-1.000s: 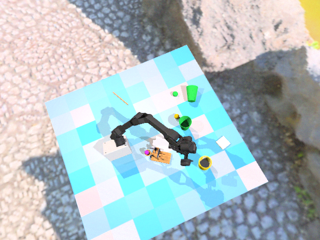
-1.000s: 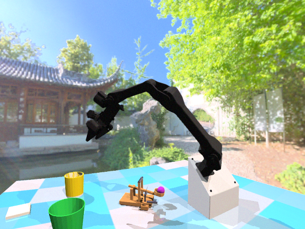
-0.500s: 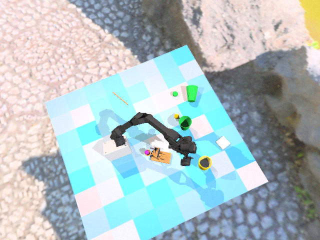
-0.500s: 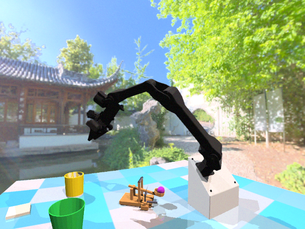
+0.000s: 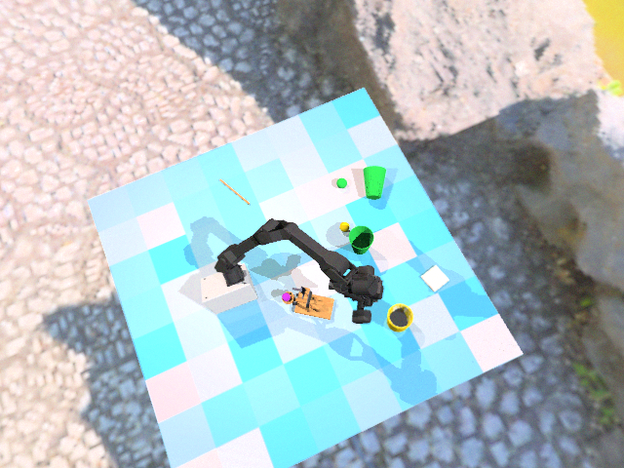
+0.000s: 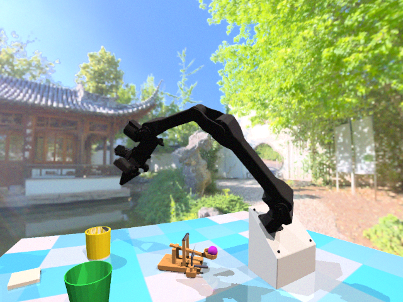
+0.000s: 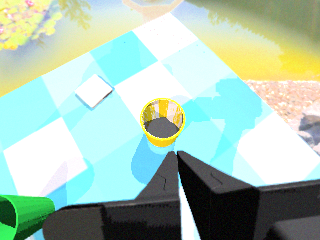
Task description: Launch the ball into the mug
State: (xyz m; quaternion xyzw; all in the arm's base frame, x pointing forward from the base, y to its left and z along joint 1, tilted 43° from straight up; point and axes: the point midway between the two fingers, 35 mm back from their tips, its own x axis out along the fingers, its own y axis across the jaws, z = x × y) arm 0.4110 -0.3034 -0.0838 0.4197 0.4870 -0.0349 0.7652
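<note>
Right now my gripper tip is 28 cm past the magenta ball, 18 cm to the right of it and 21 cm above it. Round my gripper tip: white block 29 cm ahead, 5 cm to the left, 27 cm below; wooden catapult 22 cm behind, 16 cm to the left, 22 cm below; yellow mug 8 cm ahead, 5 cm to the right, 25 cm below.
</note>
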